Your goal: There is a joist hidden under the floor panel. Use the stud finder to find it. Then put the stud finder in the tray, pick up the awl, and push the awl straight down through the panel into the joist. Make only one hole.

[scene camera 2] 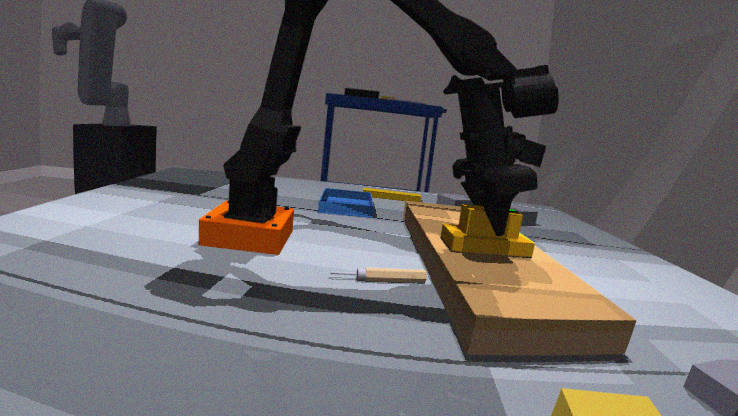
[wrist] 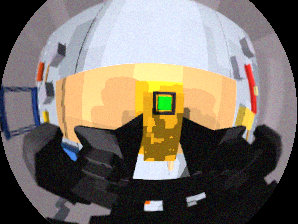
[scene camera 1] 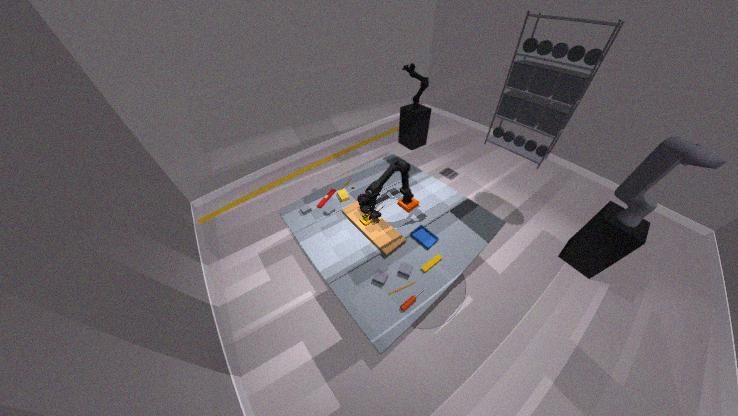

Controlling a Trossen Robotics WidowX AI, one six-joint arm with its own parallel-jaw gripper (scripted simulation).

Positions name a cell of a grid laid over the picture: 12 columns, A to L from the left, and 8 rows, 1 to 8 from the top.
Scene:
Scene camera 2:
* gripper: I5
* yellow stud finder: H5
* awl: F6

